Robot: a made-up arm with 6 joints.
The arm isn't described. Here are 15 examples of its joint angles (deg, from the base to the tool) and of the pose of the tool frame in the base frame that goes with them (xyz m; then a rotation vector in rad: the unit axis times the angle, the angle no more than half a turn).
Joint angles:
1: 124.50 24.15 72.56 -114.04 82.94 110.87
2: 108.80 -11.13 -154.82 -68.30 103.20 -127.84
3: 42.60 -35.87 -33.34 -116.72 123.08 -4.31
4: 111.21 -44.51 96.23 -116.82 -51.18 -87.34
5: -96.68 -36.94 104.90 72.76 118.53 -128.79
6: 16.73 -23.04 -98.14 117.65 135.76 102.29
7: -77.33 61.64 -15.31 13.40 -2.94 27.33
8: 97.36 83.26 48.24 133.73 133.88 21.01
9: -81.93 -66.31 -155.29 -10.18 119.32 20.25
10: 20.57 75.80 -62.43 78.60 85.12 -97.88
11: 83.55 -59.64 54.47 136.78 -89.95 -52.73
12: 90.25 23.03 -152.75 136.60 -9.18 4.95
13: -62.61 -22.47 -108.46 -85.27 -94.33 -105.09
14: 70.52 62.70 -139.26 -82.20 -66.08 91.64
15: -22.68 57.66 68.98 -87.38 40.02 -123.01
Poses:
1: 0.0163 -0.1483 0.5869 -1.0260 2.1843 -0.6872
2: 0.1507 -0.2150 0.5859 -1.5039 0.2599 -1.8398
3: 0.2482 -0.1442 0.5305 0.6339 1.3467 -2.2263
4: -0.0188 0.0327 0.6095 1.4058 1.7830 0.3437
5: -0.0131 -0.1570 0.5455 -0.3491 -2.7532 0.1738
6: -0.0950 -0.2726 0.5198 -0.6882 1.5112 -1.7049
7: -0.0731 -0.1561 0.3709 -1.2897 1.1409 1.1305
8: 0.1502 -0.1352 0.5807 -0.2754 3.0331 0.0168
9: -0.0327 -0.1255 0.5249 0.4306 0.2292 1.1218
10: 0.0444 -0.2820 0.3516 1.0819 1.7375 2.0425
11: 0.2492 0.0239 0.3912 0.1070 -0.0874 -0.7476
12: 0.0504 -0.3281 0.3960 0.0039 -1.1820 -2.3629
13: -0.1159 -0.1191 0.6728 1.9962 1.4397 0.9824
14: 0.1590 -0.2151 0.4034 1.6119 -0.2369 0.5619
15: -0.0435 -0.1441 0.5399 -1.9937 -0.5369 -1.5466
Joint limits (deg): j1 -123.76..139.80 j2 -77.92..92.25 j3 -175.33..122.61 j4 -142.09..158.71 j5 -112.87..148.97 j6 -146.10..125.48
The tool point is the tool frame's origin. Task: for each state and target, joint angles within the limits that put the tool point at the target. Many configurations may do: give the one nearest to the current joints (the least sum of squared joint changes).
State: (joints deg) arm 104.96 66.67 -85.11 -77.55 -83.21 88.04
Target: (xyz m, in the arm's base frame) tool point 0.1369 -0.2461 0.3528
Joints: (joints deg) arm 66.10 92.25 -98.07 -104.67 -107.44 114.17
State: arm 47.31 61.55 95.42 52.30 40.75 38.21
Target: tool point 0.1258 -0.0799 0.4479
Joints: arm 59.83 56.99 113.90 43.23 46.30 56.12
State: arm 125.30 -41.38 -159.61 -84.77 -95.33 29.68
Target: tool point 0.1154 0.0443 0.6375
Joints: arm 139.80 -63.17 -172.25 -85.26 -92.87 39.47
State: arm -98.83 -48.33 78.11 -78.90 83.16 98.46
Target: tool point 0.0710 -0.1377 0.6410
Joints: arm -102.25 -53.23 106.43 -66.51 101.12 98.94
